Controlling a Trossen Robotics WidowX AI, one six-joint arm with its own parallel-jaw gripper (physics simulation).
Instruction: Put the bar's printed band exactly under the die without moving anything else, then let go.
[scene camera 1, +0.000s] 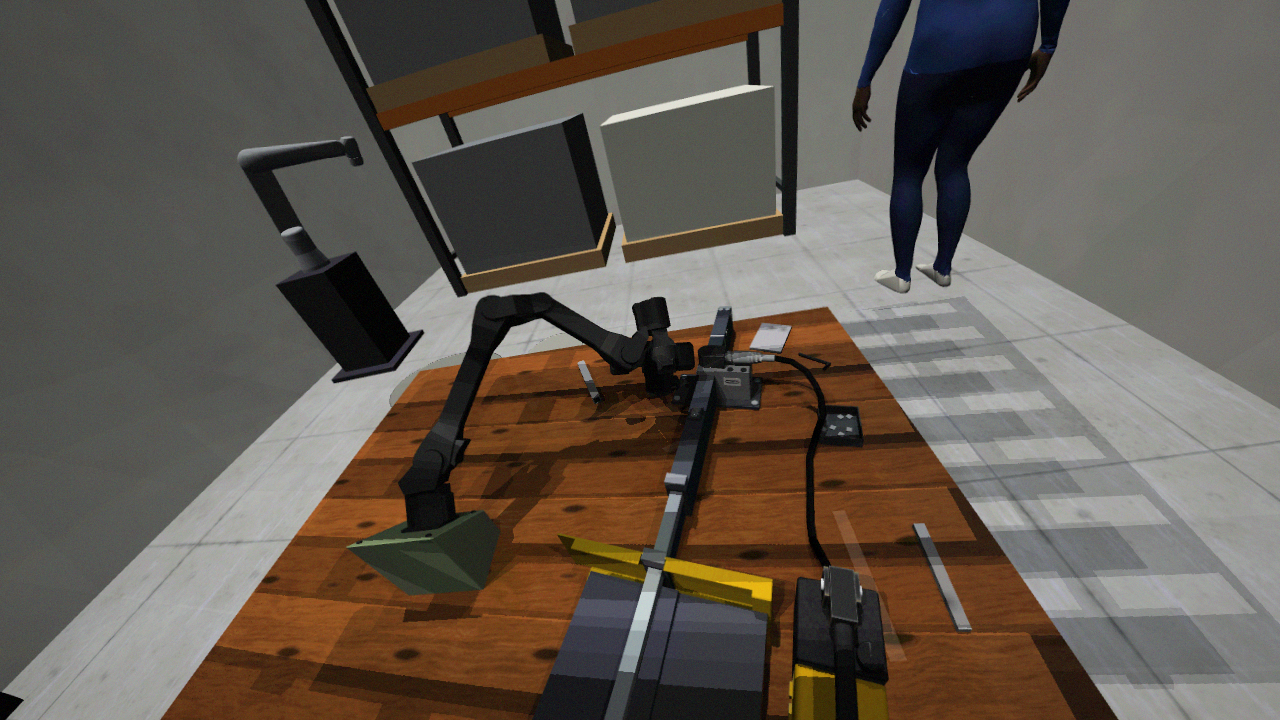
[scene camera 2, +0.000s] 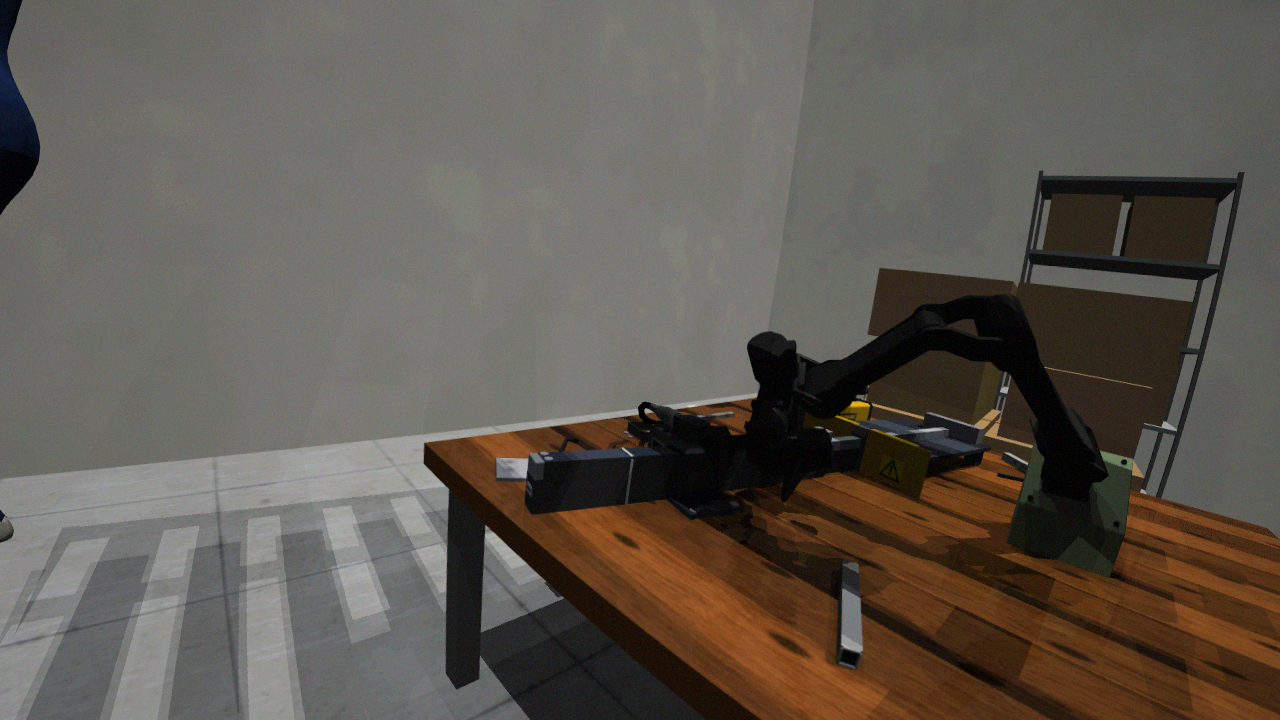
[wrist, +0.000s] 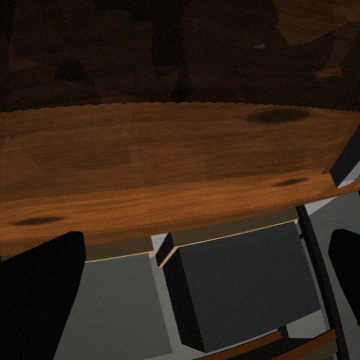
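A long blue-grey bar runs from the dark stand, past the yellow guard, through the grey fixture and out at the table's far end. In the second scene view, a thin pale line crosses it near its end; I cannot tell whether this is the printed band. The die is not distinct under the fixture's black head. My gripper is open and empty, low beside the bar, on the side of the arm's base. The fixture does not show in the wrist view.
A short grey bar lies left of the gripper. A yellow guard crosses the long bar near the dark stand. A black cable joins the fixture to a yellow-black unit. A small tray lies right.
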